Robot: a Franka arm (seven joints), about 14 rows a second.
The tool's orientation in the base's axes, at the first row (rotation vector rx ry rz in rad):
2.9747, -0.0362, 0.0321
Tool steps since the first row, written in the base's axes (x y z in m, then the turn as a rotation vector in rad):
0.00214, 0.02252, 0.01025, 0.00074, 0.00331, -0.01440
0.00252, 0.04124, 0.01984, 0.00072, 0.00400, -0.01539
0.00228, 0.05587, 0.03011, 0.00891, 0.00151, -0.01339
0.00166, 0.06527, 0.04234, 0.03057, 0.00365, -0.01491
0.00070, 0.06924, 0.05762, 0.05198, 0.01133, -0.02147
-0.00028, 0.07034, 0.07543, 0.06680, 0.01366, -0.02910
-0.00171, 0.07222, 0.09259, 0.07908, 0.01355, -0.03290
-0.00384, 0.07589, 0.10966, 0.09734, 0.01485, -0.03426
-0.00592, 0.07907, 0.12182, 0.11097, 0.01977, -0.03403
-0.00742, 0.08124, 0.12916, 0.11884, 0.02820, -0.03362
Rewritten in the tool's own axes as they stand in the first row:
0.00188, -0.02056, -0.01380, 0.00033, -0.00566, 0.01366
0.00206, -0.03744, -0.02636, 0.00027, -0.00651, 0.01452
0.00173, -0.05016, -0.03892, 0.00856, -0.00394, 0.01312
0.00119, -0.05739, -0.05255, 0.03012, -0.00686, 0.01469
0.00050, -0.05875, -0.06829, 0.05120, -0.01607, 0.02030
-0.00009, -0.05686, -0.08605, 0.06578, -0.02002, 0.02772
-0.00115, -0.05584, -0.10331, 0.07796, -0.02085, 0.03172
-0.00297, -0.05658, -0.12079, 0.09615, -0.02283, 0.03320
-0.00483, -0.05764, -0.13335, 0.10967, -0.02800, 0.03242
-0.00621, -0.05853, -0.14097, 0.11736, -0.03645, 0.03077

